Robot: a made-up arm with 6 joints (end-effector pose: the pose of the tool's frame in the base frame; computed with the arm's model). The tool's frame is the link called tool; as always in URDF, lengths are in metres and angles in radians.
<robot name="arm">
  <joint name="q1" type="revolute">
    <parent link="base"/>
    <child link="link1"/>
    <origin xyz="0 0 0.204"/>
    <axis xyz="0 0 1"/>
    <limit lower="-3.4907" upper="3.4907" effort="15" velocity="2.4"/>
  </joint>
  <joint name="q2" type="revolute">
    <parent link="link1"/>
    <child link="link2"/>
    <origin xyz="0 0 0" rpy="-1.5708 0 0"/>
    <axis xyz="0 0 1"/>
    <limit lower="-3.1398" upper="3.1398" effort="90" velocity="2.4"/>
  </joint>
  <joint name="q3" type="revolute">
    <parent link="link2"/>
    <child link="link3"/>
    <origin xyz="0 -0.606 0" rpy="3.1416 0 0"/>
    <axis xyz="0 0 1"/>
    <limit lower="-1.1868" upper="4.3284" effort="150" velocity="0.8"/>
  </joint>
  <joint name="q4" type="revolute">
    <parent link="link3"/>
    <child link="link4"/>
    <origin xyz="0 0 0" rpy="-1.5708 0 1.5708"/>
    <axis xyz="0 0 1"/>
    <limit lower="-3.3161" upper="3.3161" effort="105" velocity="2.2"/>
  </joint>
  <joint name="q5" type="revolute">
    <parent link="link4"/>
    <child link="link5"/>
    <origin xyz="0 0 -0.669" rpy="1.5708 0 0"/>
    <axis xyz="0 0 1"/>
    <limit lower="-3.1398" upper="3.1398" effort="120" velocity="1.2"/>
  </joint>
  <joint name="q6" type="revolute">
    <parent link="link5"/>
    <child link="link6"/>
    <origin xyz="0 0 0.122" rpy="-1.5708 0 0"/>
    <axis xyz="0 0 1"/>
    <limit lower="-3.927" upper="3.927" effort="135" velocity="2.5"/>
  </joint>
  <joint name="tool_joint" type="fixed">
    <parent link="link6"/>
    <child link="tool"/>
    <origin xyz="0 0 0" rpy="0 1.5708 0"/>
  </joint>
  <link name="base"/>
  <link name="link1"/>
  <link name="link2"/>
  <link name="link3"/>
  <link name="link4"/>
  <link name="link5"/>
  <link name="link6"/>
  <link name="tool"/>
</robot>
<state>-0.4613 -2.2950 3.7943 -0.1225 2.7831 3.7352</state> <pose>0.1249 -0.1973 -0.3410 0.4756 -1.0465 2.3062</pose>
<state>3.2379 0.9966 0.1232 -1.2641 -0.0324 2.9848</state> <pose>-0.8489 -0.0450 -0.0543 0.6054 1.7857 -1.4885</pose>
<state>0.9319 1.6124 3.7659 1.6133 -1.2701 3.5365</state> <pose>0.0767 0.1119 0.6703 -2.7671 1.2010 -0.4403</pose>
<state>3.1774 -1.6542 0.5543 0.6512 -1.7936 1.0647</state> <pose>1.0574 0.1350 0.6470 0.0703 -0.9272 2.2781</pose>
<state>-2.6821 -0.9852 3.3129 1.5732 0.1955 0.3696</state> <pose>0.5940 0.2936 -0.1226 0.6973 1.0556 -0.4332</pose>
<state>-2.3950 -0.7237 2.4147 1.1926 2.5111 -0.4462</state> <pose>0.7553 0.7602 0.5469 1.3613 -1.4086 -1.4650</pose>
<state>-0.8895 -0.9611 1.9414 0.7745 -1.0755 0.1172</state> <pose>-0.8027 0.8515 0.6265 -0.5121 -1.7965 -1.5444</pose>
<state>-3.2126 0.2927 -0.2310 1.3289 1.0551 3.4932</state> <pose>-0.8093 0.0869 0.5522 1.0043 -1.8570 -1.5440</pose>
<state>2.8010 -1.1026 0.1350 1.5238 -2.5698 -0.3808</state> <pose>0.4139 -0.1406 1.1495 -0.5470 0.8099 0.8263</pose>
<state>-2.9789 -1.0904 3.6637 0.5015 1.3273 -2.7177</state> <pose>0.4276 0.1786 -0.1819 -1.0388 2.8171 0.7425</pose>
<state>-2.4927 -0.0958 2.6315 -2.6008 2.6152 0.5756</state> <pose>0.5772 0.3065 1.1340 0.5889 -3.0211 -0.1137</pose>
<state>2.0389 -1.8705 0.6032 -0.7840 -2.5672 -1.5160</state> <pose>0.5513 -0.8989 0.5071 0.1485 1.1520 2.1284</pose>
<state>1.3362 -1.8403 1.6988 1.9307 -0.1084 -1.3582</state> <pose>-0.3107 -1.1151 -0.3216 2.0767 -2.0851 -1.0225</pose>
